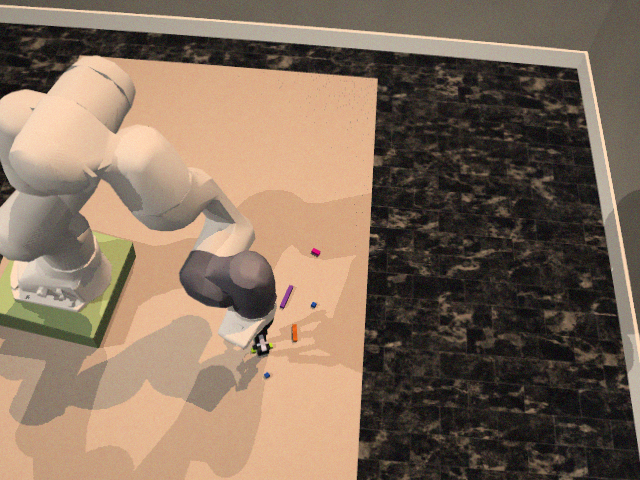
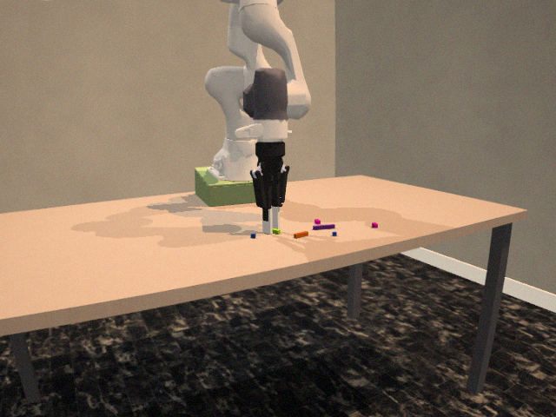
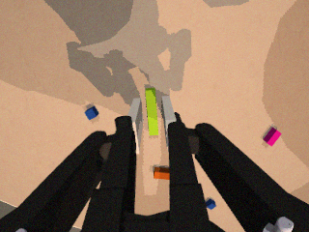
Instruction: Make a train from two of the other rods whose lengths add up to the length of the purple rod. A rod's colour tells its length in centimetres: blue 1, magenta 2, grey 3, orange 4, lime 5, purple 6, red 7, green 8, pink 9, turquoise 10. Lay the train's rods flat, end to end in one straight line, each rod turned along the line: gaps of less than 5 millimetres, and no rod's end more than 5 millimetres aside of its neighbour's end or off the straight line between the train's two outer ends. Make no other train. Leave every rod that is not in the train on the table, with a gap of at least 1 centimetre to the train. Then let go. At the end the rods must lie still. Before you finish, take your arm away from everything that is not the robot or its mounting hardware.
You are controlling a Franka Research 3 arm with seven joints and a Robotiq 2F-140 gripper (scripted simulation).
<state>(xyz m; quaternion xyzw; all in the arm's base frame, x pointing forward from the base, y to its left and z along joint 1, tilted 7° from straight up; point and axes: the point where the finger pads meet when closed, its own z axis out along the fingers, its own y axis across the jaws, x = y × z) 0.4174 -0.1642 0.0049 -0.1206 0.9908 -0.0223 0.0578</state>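
Right now my hand is 3 cm above the lime rod. The rest, counted from my hand: orange rod (8 cm ahead, 4 cm to the left, 3 cm below); then purple rod (6 cm ahead, 13 cm to the left, 3 cm below).
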